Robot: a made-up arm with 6 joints.
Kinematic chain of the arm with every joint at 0, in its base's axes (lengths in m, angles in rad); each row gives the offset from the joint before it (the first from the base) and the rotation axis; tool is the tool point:
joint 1: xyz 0 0 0.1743 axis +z
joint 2: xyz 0 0 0 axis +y
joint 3: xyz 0 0 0.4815 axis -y
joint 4: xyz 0 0 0 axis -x
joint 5: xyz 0.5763 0 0 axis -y
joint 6: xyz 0 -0.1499 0 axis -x
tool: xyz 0 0 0
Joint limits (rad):
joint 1: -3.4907..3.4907
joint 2: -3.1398..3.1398
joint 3: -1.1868..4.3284
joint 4: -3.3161..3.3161
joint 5: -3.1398..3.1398
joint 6: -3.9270..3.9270
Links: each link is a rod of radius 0.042 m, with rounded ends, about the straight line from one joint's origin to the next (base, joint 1, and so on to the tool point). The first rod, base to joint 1, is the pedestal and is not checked.
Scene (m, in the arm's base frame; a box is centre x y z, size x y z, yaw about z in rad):
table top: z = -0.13
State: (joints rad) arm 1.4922 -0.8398 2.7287 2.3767 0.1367 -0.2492
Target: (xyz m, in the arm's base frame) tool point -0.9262 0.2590 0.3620
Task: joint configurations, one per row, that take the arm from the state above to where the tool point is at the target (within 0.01 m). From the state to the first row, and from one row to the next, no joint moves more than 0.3 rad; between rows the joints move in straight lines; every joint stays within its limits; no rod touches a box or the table.
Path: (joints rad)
1: 1.2203 -0.8522 2.6534 2.4131 0.1367 -0.2492
2: 0.9484 -0.8646 2.5780 2.4496 0.1367 -0.2492
3: 0.6766 -0.8770 2.5027 2.4860 0.1367 -0.2492
4: 0.4047 -0.8894 2.4273 2.5224 0.1367 -0.2492
5: 0.1328 -0.9019 2.3520 2.5589 0.1367 -0.2492
6: -0.1391 -0.9143 2.2766 2.5953 0.1367 -0.2492

